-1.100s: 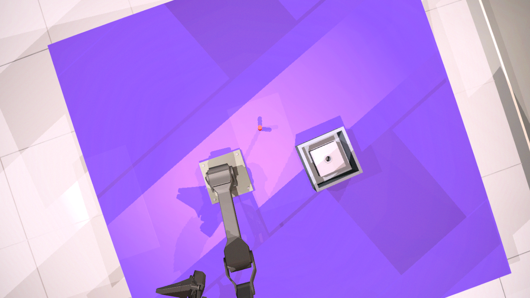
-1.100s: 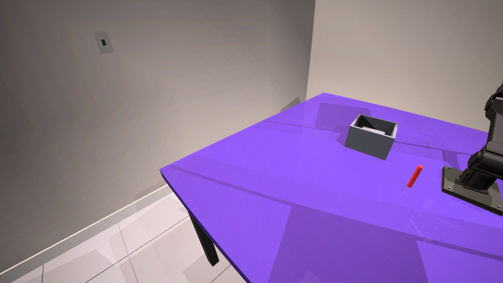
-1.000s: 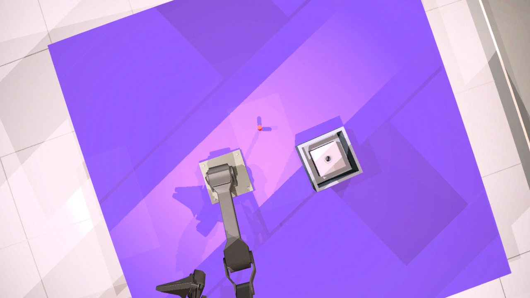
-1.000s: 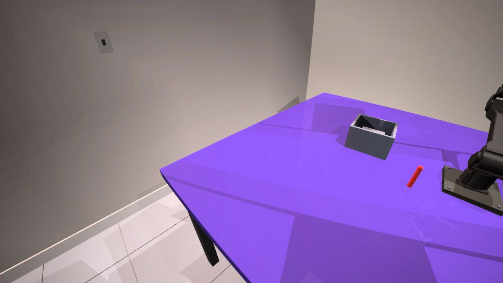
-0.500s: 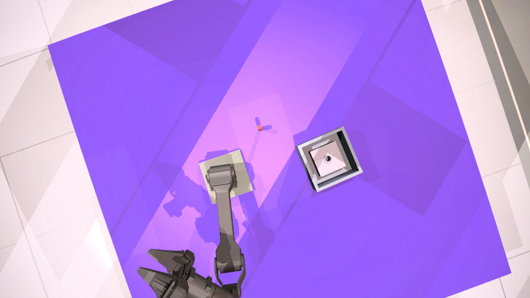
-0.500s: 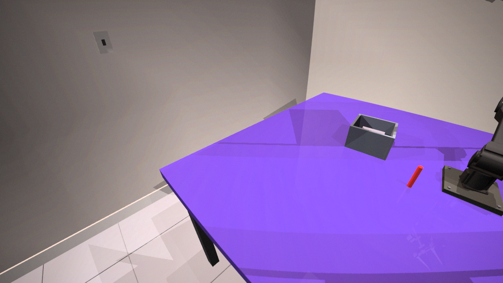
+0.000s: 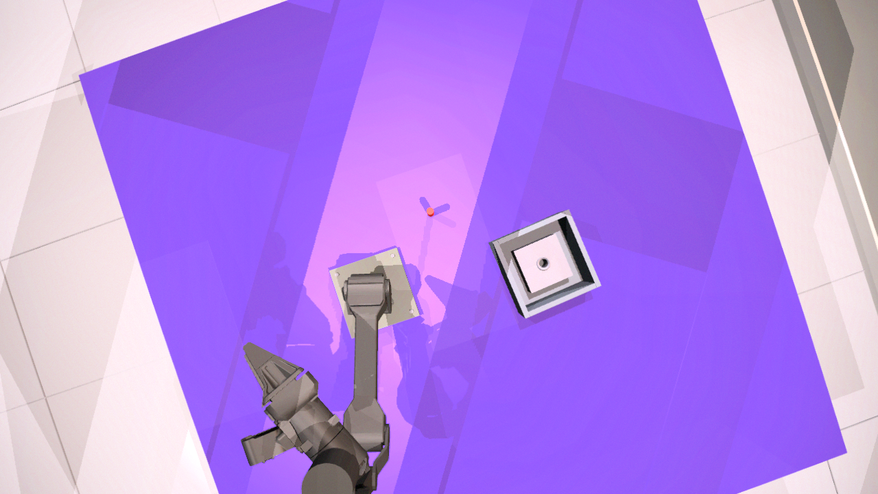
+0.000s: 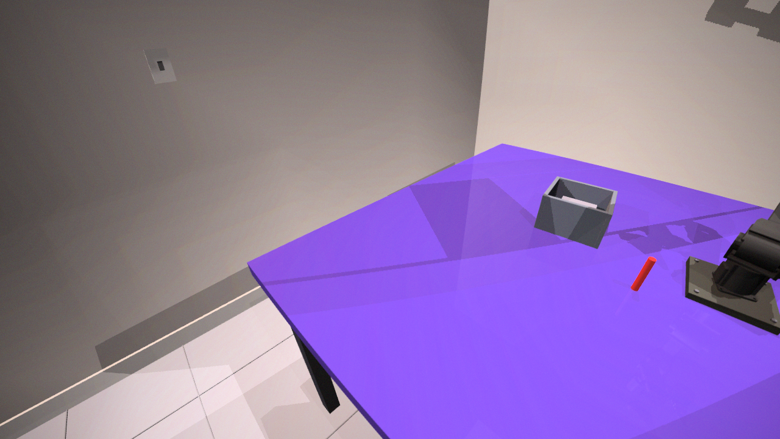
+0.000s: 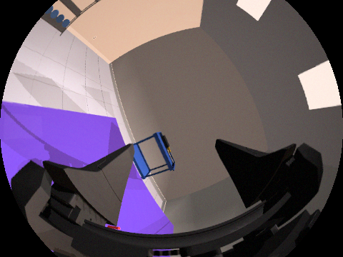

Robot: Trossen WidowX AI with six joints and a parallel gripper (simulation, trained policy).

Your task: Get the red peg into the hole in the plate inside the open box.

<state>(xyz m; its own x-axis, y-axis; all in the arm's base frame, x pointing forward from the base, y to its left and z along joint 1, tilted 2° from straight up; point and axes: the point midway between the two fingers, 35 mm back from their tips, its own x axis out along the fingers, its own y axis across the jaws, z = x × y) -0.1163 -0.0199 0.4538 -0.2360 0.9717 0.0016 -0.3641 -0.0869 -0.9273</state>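
Now: the red peg 430 mm below my gripper tip, 300 mm ahead of it and 70 mm to the left of it. Also, from my gripper tip: pale plate 450 mm ahead, 430 mm below, 120 mm to the right; grey box 450 mm below, 450 mm ahead, 120 mm to the right.
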